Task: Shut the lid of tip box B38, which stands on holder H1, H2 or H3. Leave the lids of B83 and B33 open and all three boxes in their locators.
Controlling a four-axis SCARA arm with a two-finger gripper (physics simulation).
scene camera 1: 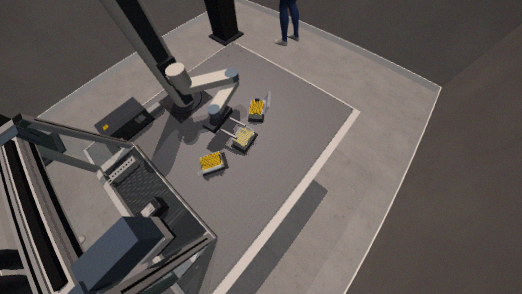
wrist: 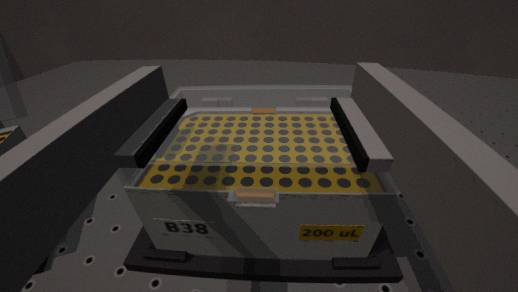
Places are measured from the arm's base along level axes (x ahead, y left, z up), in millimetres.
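Pixels of known places: gripper, fingertip midpoint: (scene camera 1: 241, 132) (wrist: 256, 85); arm's base, origin of the base link: (scene camera 1: 185, 100).
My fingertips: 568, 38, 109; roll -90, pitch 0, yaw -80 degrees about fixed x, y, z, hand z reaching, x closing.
Observation:
Ahead of a thing's pixels: the offset from my fingertips to its middle, as dx, dy, dz. "*": to the spot under its first point.
Tip box B38 @[+11, +3, -54] (scene camera 1: 243, 139) (wrist: 260, 225) stands upright on its dark holder @[* -36, -8, -89] (wrist: 260, 269), with yellow tips inside. Its clear lid lies over the top; the front tab @[-34, -6, -34] (wrist: 255, 197) is at the box's orange front catch. My gripper (scene camera 1: 240, 131) (wrist: 256, 85) is shut to its narrow setting, with a wide gap between the fingers and nothing gripped. The fingers are above the left and right edges of the lid. Two other boxes @[-74, +216, -32] (scene camera 1: 256, 109) @[-20, -234, -32] (scene camera 1: 211, 162) stand on either side, their labels unreadable. A clear lid @[-19, +255, +8] (scene camera 1: 268, 101) stands upright beside the farther box.
A neighbouring box's corner @[* -17, +184, -38] (wrist: 11, 137) shows at the left of the wrist view, with a clear upright pane @[* +11, +203, -9] (wrist: 11, 85) behind. A dark control box @[* -638, -423, +18] (scene camera 1: 124, 119) stands near the arm's base. A glass-walled enclosure @[* -88, -480, -96] (scene camera 1: 175, 187) is at lower left. A person's legs (scene camera 1: 289, 22) show beyond the mat.

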